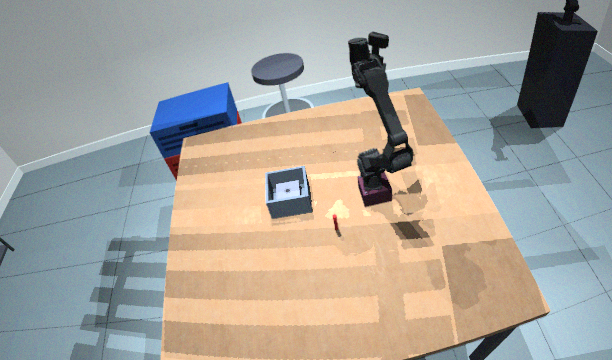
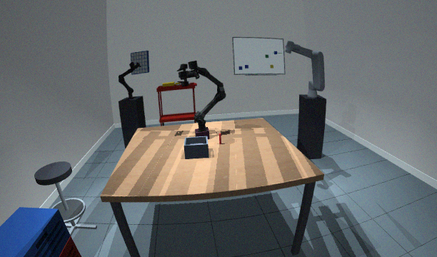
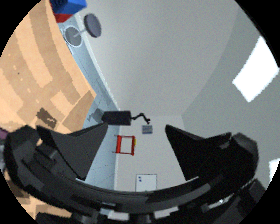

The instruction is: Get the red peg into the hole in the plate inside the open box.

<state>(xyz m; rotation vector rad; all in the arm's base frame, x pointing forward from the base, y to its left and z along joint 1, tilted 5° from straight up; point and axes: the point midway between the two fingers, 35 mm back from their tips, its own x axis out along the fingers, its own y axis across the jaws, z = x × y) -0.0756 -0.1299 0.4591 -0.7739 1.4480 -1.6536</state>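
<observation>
My gripper tip is now 23 cm short of the red peg, 34 cm to the right of it and 47 cm above it. Round my gripper tip: grey box (41 cm ahead, 19 cm to the left, 48 cm below).
</observation>
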